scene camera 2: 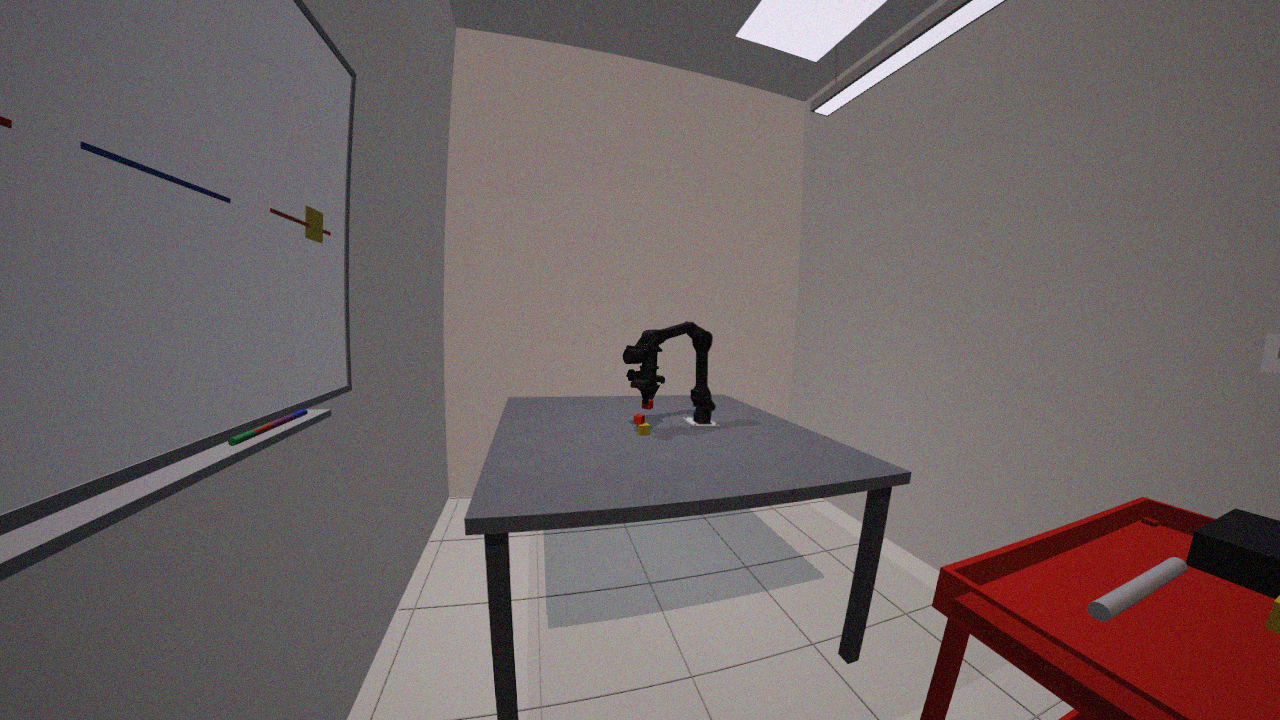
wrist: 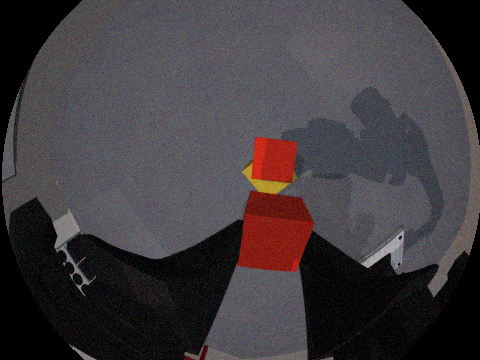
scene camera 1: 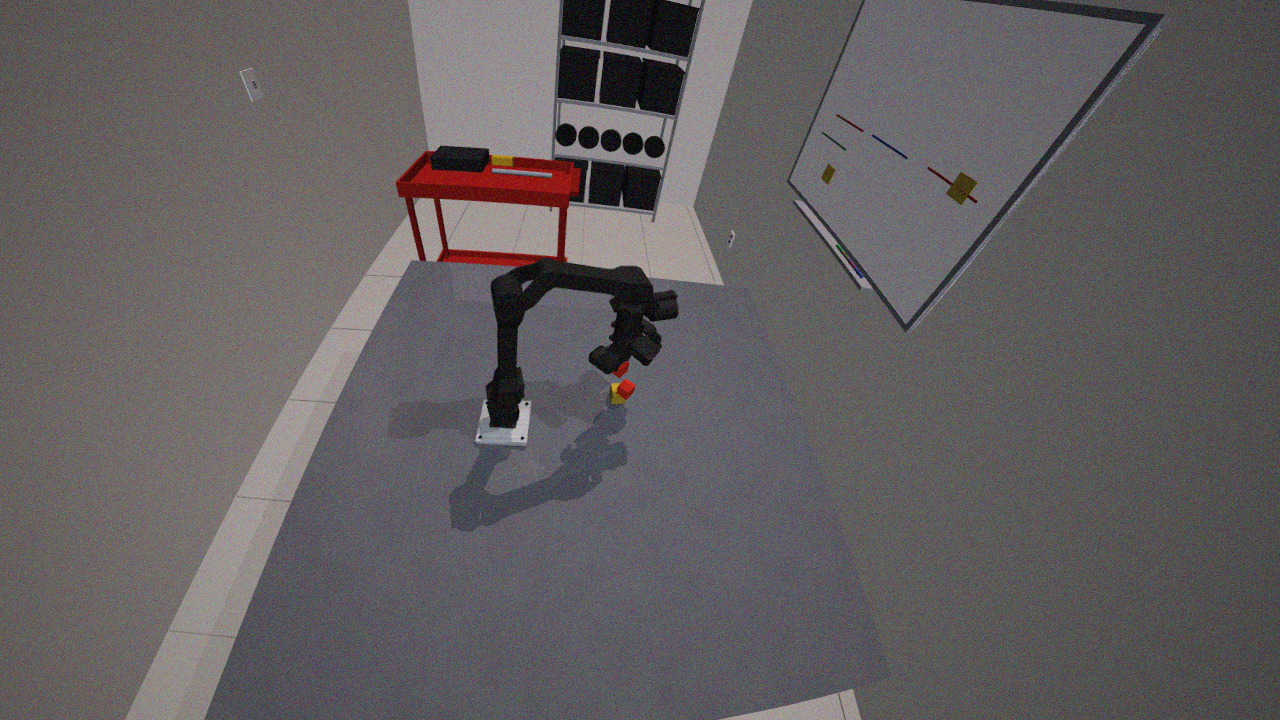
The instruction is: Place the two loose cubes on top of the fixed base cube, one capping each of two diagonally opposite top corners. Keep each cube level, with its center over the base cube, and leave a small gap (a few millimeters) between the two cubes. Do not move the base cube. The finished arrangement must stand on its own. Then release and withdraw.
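There is my gripper [scene camera 1: 619, 366], which I can also see at [scene camera 2: 647, 403] and [wrist: 272, 231]. It holds a red cube [wrist: 276, 228]. Besides the cube in my gripper, I see another red cube [wrist: 274, 160].
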